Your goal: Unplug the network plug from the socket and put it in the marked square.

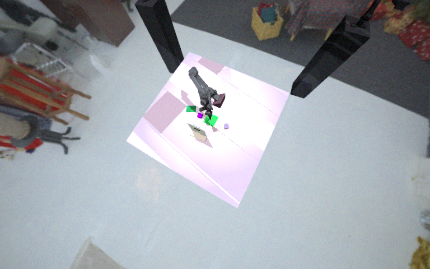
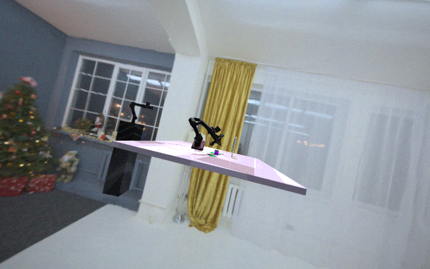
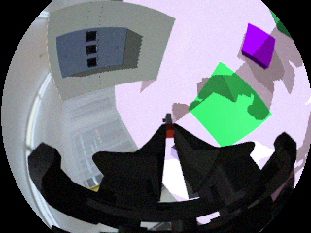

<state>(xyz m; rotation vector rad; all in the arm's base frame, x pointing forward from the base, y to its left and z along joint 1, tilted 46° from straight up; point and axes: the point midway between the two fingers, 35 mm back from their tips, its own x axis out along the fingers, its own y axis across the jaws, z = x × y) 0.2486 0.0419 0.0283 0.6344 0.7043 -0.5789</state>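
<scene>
Now: gripper tip 40 mm past the green marked square, 20 mm to the left of it and 100 mm above it. Also, from my gripper tip: upright panel (150 mm ahead, 70 mm to the right).
</scene>
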